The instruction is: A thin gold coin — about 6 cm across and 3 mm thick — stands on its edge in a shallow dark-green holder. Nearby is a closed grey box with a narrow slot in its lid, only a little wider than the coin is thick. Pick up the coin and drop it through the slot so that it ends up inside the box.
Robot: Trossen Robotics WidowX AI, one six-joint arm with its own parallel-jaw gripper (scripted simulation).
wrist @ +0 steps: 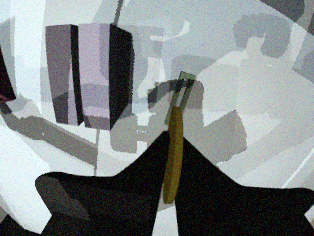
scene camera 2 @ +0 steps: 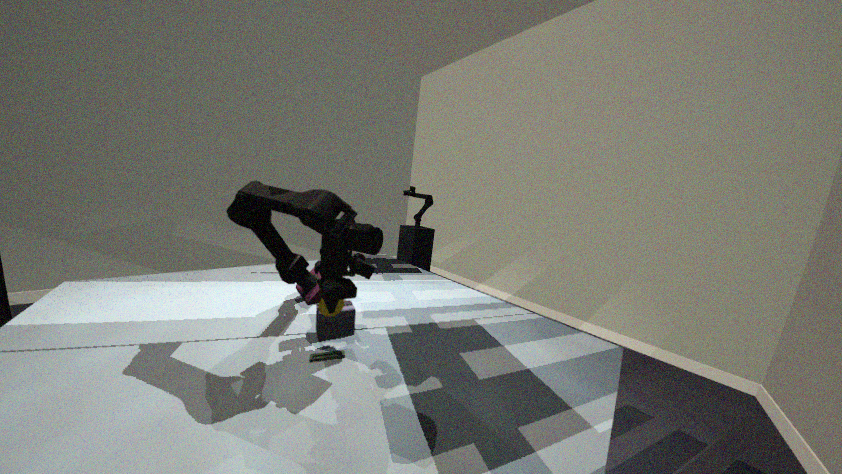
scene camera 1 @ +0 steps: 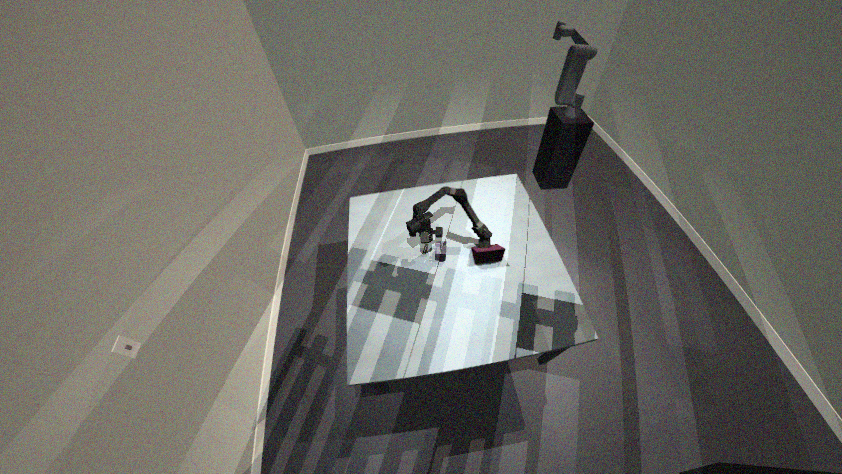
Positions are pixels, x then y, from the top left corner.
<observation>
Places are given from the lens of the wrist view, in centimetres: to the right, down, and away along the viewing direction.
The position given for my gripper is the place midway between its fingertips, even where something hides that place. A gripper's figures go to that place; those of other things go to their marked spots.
my gripper (wrist: pixel 170 137): 1, 1, 10
gold coin (wrist: pixel 172 175): 1, 2, 6
</observation>
